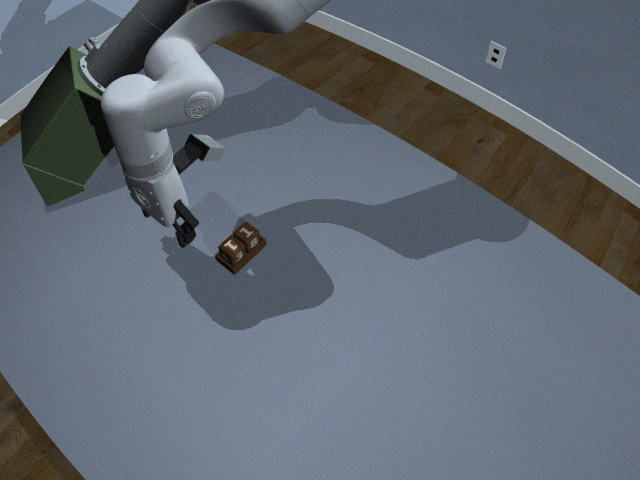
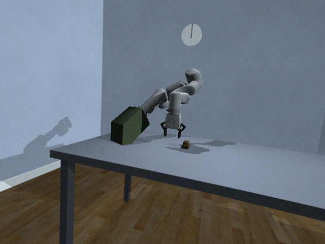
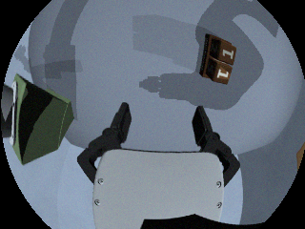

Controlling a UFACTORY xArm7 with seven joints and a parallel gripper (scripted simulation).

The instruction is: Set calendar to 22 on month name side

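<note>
Now: the brown cube 8 cm ahead of my hand, 9 cm to the left of it and 6 cm below it. Also, from my hand: brown tray (8 cm ahead, 7 cm to the left, 7 cm below).
</note>
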